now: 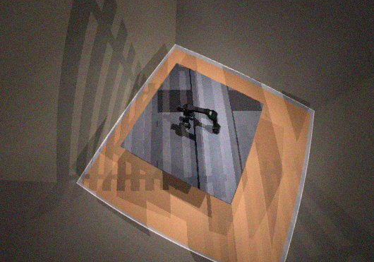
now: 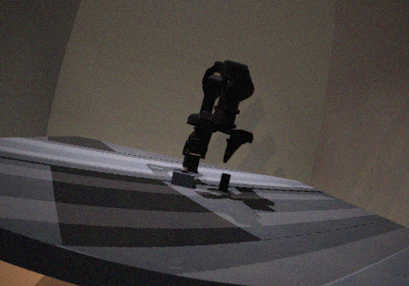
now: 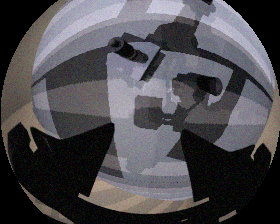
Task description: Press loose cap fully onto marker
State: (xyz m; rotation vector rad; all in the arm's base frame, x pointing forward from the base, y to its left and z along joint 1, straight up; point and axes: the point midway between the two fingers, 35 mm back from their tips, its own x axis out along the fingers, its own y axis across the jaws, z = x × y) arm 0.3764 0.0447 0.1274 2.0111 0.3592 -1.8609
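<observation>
Right now the cap is 9 cm behind my gripper tip, 6 cm to the left of it and 7 cm below it. Round my gripper tip: dark holder block 6 cm behind, 7 cm to the right, 8 cm below.
</observation>
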